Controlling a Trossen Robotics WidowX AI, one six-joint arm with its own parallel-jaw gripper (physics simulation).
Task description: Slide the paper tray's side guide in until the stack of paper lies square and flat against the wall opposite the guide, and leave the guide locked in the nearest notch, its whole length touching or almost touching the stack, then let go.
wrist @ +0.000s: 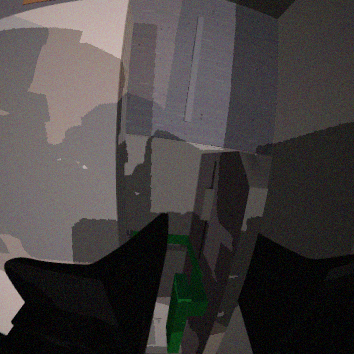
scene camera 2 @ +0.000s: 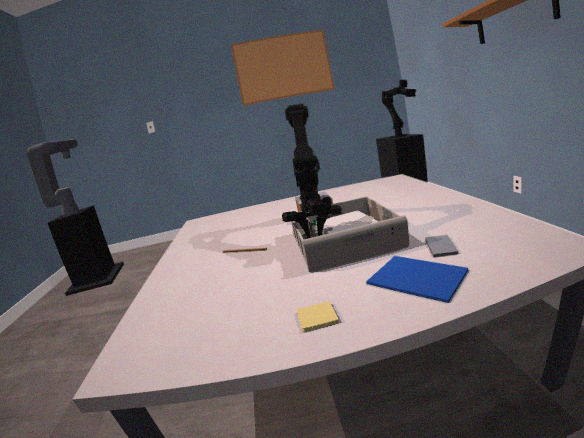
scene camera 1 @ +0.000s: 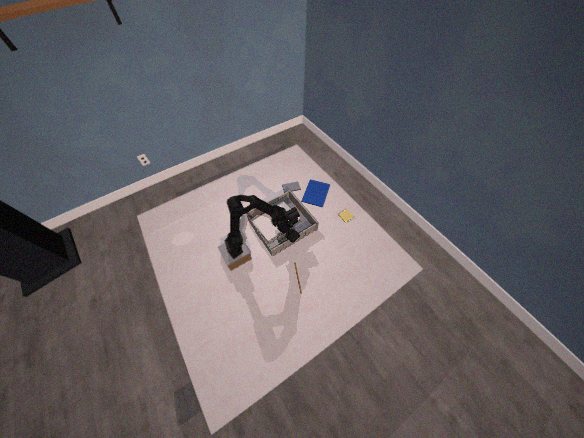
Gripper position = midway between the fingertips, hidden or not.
The table carries a blue book (scene camera 2: 436, 281). Further things: the gripper (scene camera 2: 314, 239), a white paper stack (scene camera 2: 353, 219) and a side guide (wrist: 230, 195).
The white paper stack shows as well in the wrist view (wrist: 71, 71). The gripper also shows in the wrist view (wrist: 192, 219). The wrist view does not show the blue book: it is out of frame.
